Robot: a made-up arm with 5 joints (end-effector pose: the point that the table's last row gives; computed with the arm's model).
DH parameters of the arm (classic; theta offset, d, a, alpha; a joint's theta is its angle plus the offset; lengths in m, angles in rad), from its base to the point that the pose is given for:
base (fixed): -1.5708 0.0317 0 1.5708
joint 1: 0 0.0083 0.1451 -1.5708
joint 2: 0 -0.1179 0.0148 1.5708
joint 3: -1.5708 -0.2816 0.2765 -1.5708
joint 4: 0 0.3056 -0.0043 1.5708
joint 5: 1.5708 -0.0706 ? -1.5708
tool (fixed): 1.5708 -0.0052 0 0
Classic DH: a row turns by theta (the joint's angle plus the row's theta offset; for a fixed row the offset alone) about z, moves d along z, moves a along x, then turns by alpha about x.
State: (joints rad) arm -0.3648 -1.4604 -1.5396 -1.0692 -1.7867
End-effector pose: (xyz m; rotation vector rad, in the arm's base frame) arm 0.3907 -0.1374 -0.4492 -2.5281 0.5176 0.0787
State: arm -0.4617 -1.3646 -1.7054 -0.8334 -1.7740
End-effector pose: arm 0.4666 -0.1034 -0.3892 -2.3392 0.6950 -0.0667
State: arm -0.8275 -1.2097 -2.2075 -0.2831 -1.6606
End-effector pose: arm 0.5699 -0.1058 -0.2230 -1.5415 1.1035 -0.1056
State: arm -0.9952 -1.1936 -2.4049 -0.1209 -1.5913
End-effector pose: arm 0.5701 -0.1464 -0.2026 -1.1999 1.1952 0.0003
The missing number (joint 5, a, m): 0.143
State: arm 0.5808 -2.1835 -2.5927 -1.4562 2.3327
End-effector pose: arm 0.0389 -0.5268 0.4457 -1.4158 -1.0449 -0.8282
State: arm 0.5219 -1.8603 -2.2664 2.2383 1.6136
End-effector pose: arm 0.3595 -0.4068 0.0907 -1.1606 0.3565 2.1681
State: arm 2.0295 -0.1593 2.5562 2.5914 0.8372
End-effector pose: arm 0.1773 0.3569 -0.1078 0.5113 -0.8143 -2.4370
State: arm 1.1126 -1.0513 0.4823 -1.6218 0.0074
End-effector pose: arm -0.3678 -0.4917 0.5375 -0.1971 0.7972 -1.8538
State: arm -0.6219 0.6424 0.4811 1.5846 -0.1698
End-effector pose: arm 0.5389 -0.2430 -0.2580 0.6791 -1.8549 0.4972
